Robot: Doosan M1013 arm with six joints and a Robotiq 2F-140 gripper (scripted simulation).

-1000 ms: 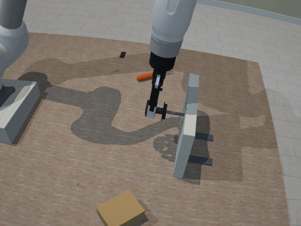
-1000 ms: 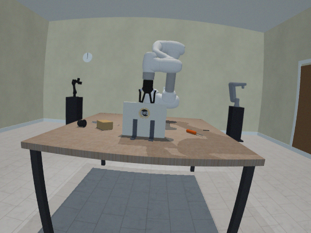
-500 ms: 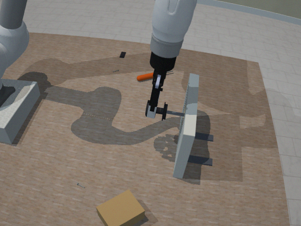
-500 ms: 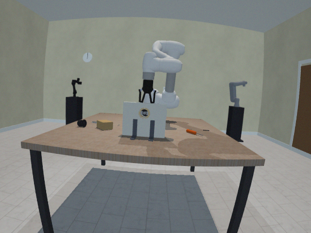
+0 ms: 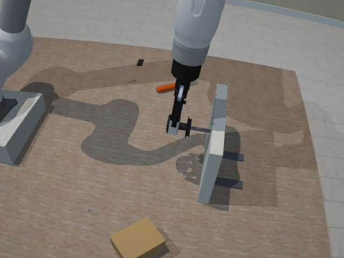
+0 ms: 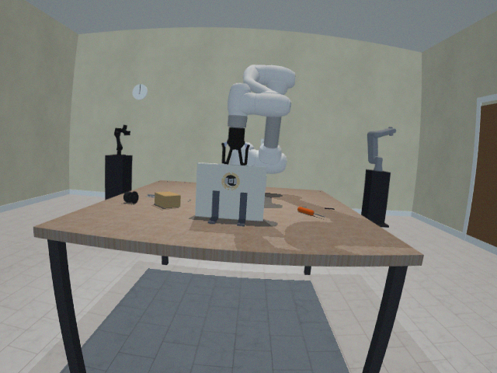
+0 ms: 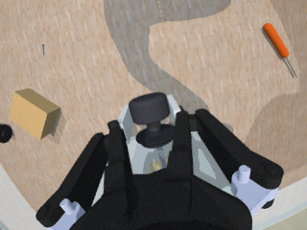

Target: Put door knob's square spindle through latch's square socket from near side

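Now: hand 130 mm short of the white door panel and 50 mm above it. The rest, counted from my hand: tan box (30 mm behind, 340 mm to the right, 160 mm below); then small black piece (260 mm behind, 530 mm to the left, 190 mm below); then small screw (190 mm behind, 260 mm to the right, 190 mm below).
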